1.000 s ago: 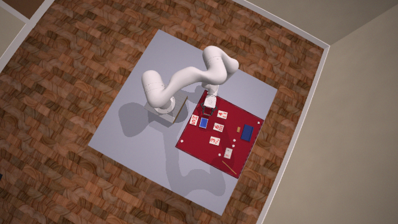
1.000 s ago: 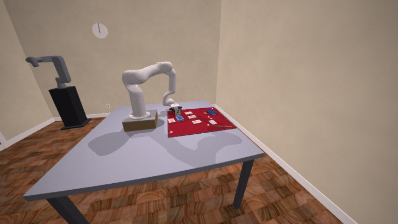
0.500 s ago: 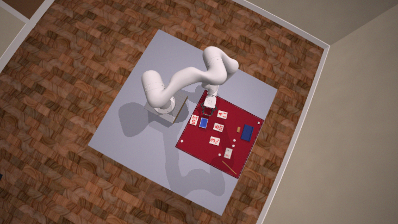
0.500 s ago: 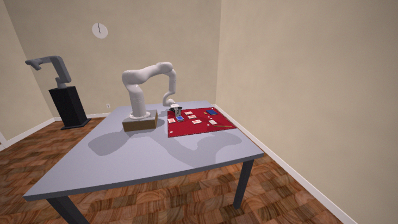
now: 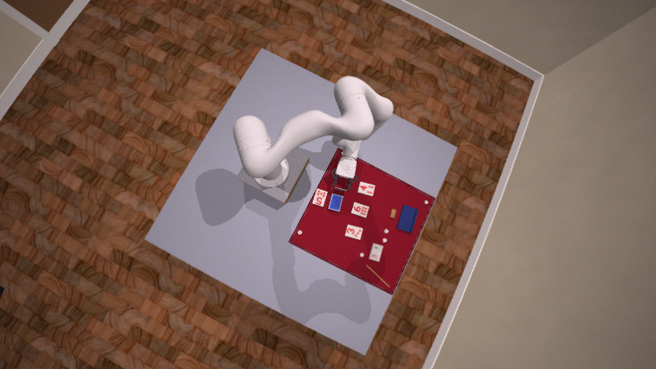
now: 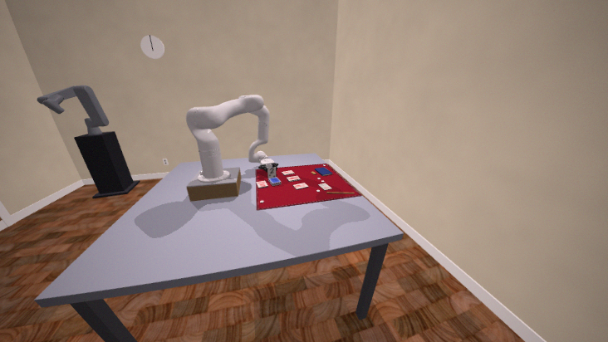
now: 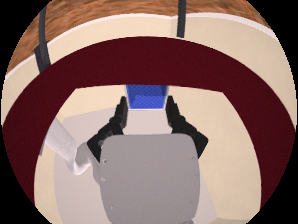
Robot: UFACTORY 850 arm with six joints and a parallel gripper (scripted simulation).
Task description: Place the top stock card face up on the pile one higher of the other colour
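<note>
The card is 9 cm to the right of my hand, 9 cm behind it and 7 cm below it. The rest, counted from my hand: pencil: 38 cm to the right, 36 cm ahead, 7 cm below; red card cloth: 19 cm ahead, 12 cm to the right, 9 cm below.
</note>
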